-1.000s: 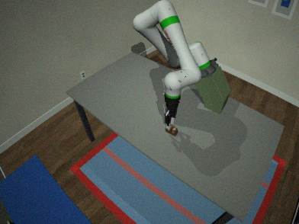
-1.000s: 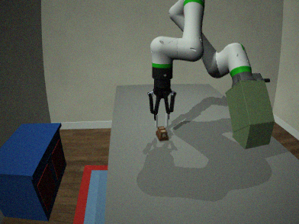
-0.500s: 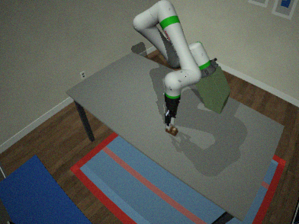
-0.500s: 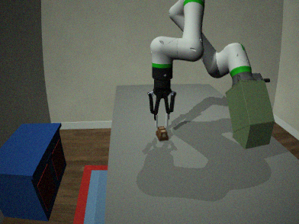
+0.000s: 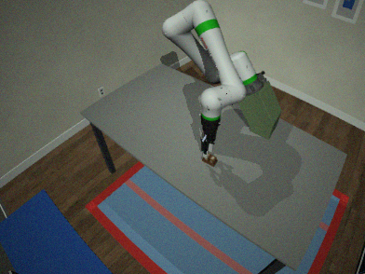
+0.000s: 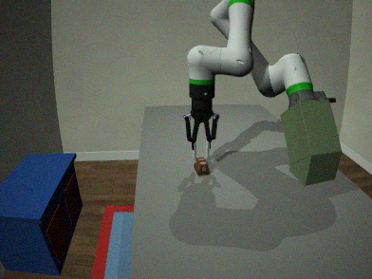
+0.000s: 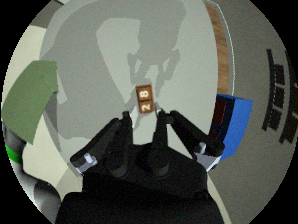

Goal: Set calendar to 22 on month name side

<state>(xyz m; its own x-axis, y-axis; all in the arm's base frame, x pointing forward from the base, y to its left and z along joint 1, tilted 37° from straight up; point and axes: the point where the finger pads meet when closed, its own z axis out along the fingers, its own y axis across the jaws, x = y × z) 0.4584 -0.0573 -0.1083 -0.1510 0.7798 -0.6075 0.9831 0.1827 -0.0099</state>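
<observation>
Now: the tray 2 cm to the left of my hand and 7 cm below it.
</observation>
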